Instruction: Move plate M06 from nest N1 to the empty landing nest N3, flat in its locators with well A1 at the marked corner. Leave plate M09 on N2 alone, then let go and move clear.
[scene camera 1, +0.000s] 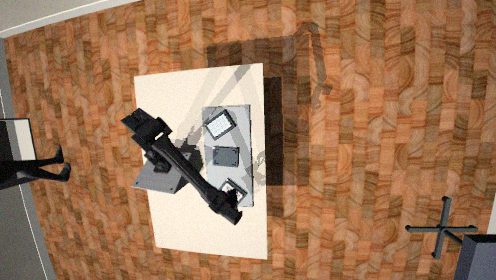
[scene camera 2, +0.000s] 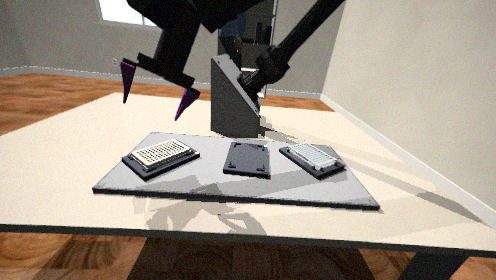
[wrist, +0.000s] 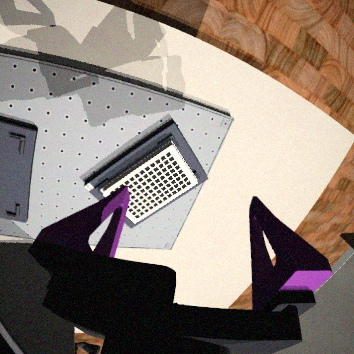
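A white plate with dark wells (scene camera 1: 232, 186) (scene camera 2: 162, 153) (wrist: 154, 184) sits in a dark nest at the left end of the board in scene camera 2. A paler plate (scene camera 1: 220, 124) (scene camera 2: 314, 155) sits in the nest at the other end. Plate and nest labels are not readable, so I cannot tell which is M06. The middle nest (scene camera 1: 226, 156) (scene camera 2: 248, 159) (wrist: 15, 170) is empty, with corner locators. My gripper (scene camera 1: 237, 204) (scene camera 2: 150, 111) (wrist: 188, 196) is open and empty, high above the board level. In the wrist view one fingertip overlaps the white plate's near edge.
The nests stand on a grey perforated board (scene camera 1: 220, 172) (scene camera 2: 300, 189) (wrist: 55, 150) on a cream table (scene camera 1: 210, 230) (scene camera 2: 50, 195) (wrist: 220, 220). The angled arm base (scene camera 2: 230, 107) stands behind the board in scene camera 2. Arm shadows cross the board and table.
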